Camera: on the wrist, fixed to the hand. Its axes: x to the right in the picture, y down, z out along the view.
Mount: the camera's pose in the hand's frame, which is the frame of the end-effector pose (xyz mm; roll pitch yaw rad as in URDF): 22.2 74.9 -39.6 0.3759 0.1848 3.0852
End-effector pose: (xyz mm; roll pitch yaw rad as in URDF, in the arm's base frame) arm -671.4 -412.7 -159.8 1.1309 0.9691 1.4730
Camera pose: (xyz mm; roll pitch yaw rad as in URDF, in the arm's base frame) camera -733.5 -351.8 -149.3 -0.4925 -0.9159 -1.9856
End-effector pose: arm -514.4 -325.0 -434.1 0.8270 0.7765 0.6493
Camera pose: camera -534.3 -239.8 -429.5 -0.2964 -0.6791 -2.7161
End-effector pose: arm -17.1 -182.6 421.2 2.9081 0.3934 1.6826
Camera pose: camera 41.5 -133.8 464.3 -2.5334 -0.5861 -1.4453
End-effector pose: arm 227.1 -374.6 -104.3 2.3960 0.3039 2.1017
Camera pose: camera 228.6 -321.5 -34.7 -1.9787 -0.4761 -1.1345
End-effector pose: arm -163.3 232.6 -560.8 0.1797 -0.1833 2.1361
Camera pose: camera -245.7 211.7 -581.9 0.1765 0.3543 -1.0988
